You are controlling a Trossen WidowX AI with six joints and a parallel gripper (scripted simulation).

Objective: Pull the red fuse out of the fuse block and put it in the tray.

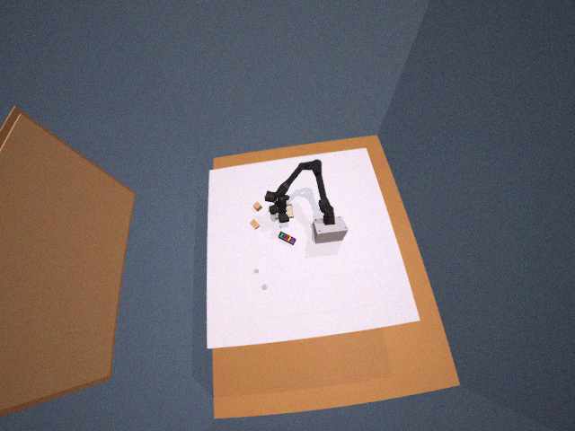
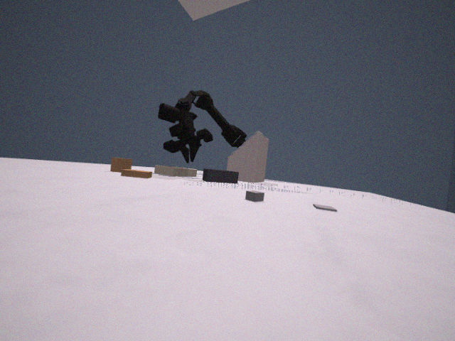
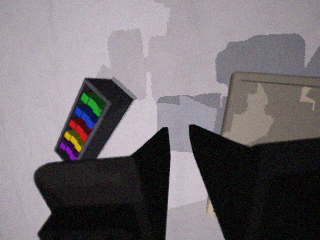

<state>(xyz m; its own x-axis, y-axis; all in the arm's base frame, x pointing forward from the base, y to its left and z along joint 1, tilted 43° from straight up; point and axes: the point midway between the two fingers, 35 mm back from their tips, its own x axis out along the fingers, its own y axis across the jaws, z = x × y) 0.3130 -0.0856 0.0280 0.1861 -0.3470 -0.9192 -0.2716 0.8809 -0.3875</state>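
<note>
Right now the red fuse is 12 cm to the left of my gripper tip, 3 cm below it and 3 cm behind it. The rest, counted from my gripper tip: tray 8 cm to the right, 5 cm below, 1 cm behind.
</note>
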